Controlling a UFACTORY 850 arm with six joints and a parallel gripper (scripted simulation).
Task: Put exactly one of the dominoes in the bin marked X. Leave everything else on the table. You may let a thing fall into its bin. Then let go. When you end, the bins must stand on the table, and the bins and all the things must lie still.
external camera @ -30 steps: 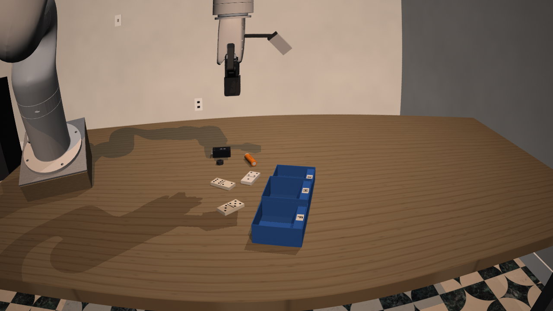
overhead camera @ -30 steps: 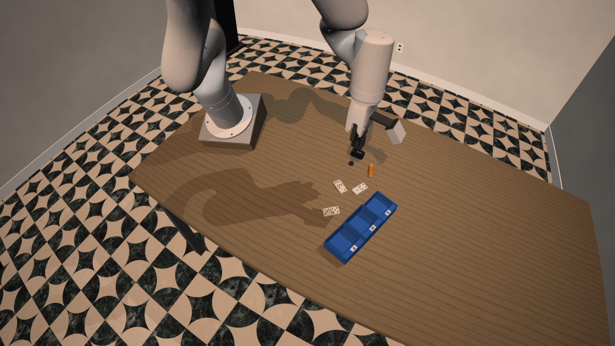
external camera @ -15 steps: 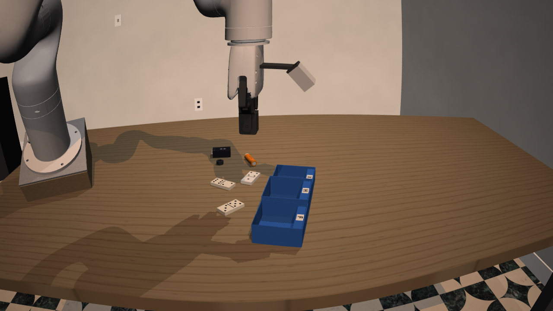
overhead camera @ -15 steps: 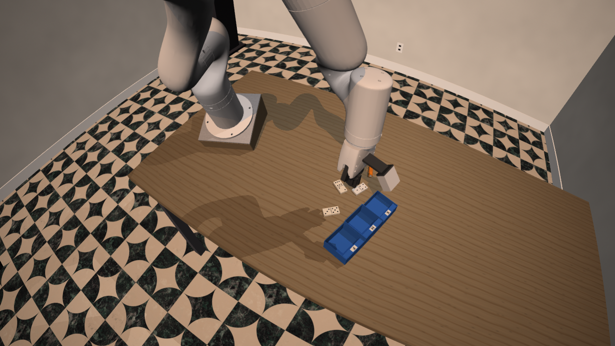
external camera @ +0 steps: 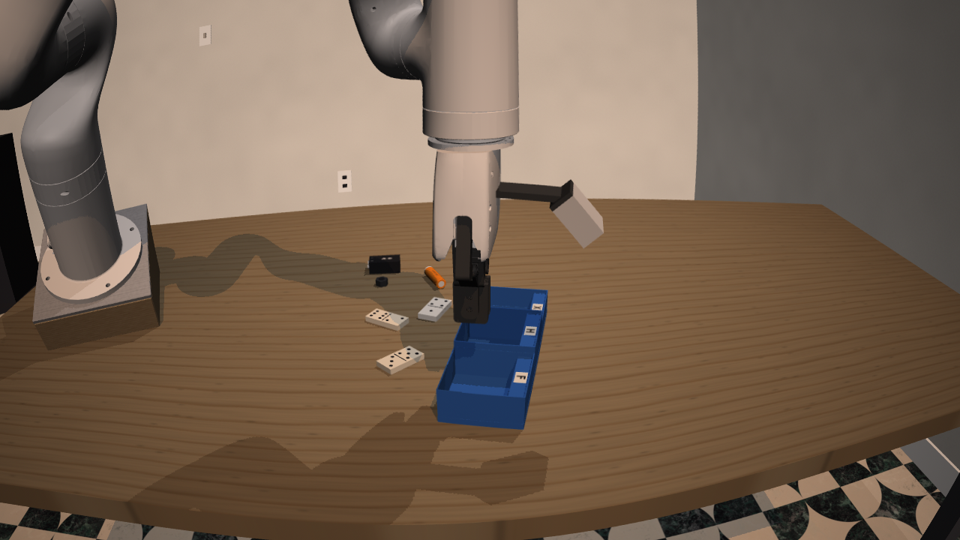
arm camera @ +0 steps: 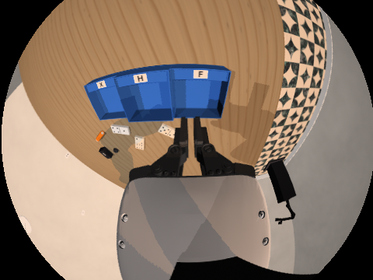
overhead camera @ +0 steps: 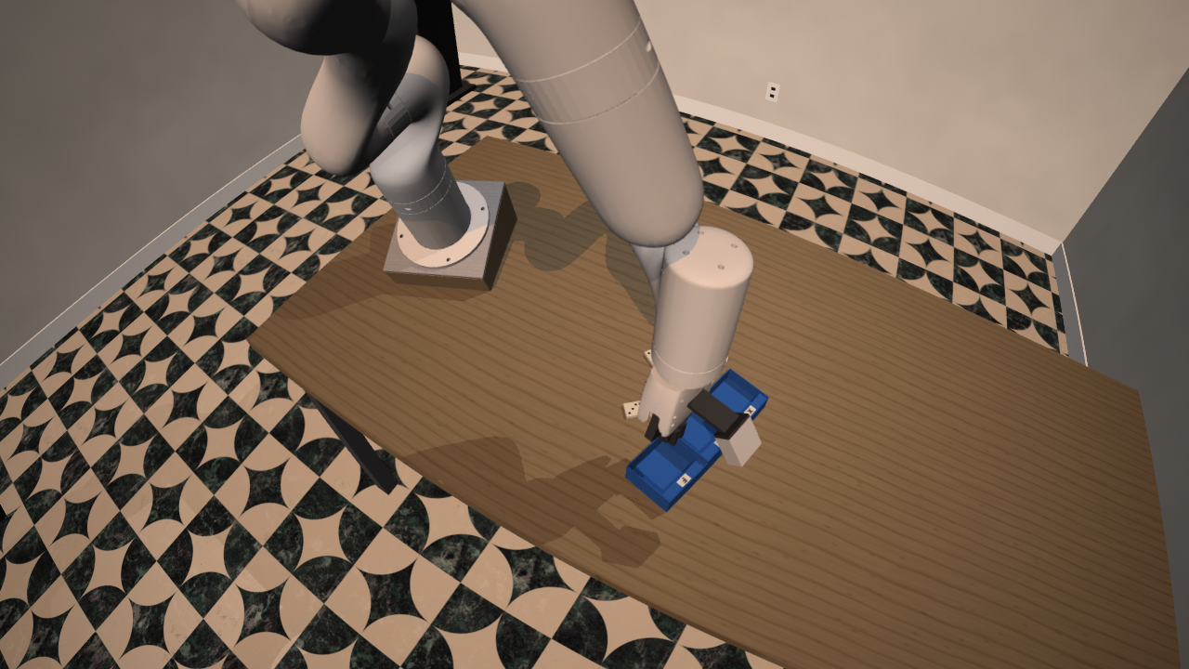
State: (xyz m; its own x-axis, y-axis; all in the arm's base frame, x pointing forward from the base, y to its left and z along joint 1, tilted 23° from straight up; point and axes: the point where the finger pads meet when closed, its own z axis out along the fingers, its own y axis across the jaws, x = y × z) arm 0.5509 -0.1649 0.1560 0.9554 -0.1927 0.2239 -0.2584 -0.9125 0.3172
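Now: hand 40 mm short of the bin marked X, 60 mm to the right of it and 90 mm above it. Round my hand: orange battery (20 mm behind, 280 mm to the left, 100 mm below); black box (100 mm behind, 340 mm to the left, 100 mm below); black nut (90 mm behind, 290 mm to the left, 110 mm below).
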